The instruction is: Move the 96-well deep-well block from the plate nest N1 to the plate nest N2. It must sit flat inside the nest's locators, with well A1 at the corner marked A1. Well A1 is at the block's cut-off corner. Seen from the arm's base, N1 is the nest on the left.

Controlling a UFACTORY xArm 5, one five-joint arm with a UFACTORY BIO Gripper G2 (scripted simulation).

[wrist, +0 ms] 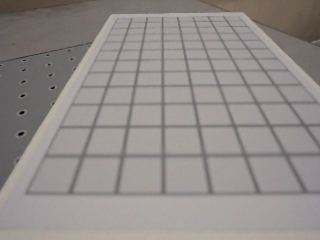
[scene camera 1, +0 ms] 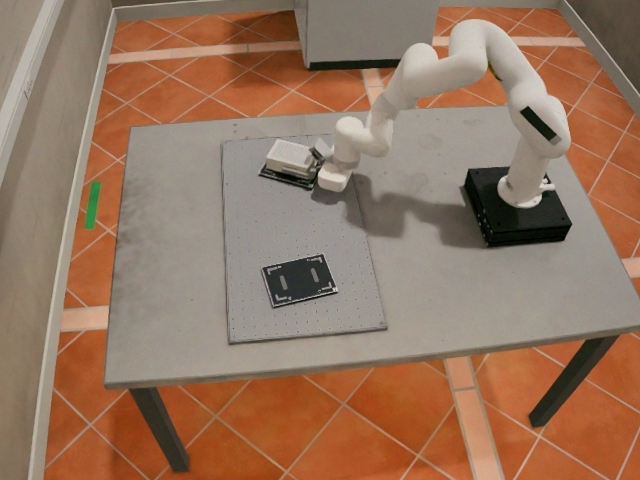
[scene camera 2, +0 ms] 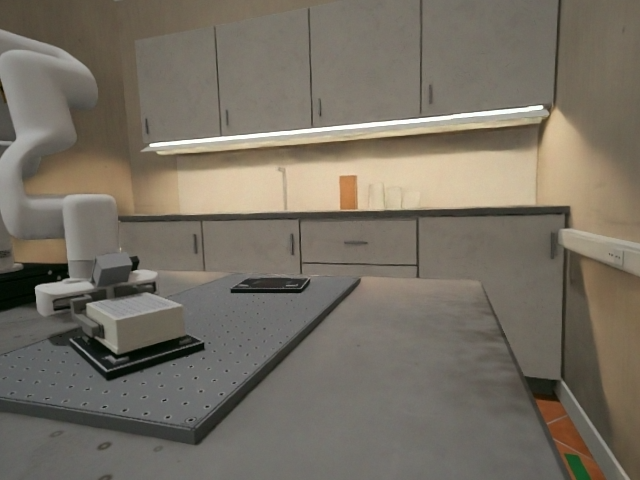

Labels:
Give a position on a white 96-well deep-well block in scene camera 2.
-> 131, 322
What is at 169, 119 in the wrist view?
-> A white 96-well deep-well block.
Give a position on a black plate nest N1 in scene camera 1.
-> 297, 273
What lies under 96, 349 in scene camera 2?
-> A black plate nest N2.

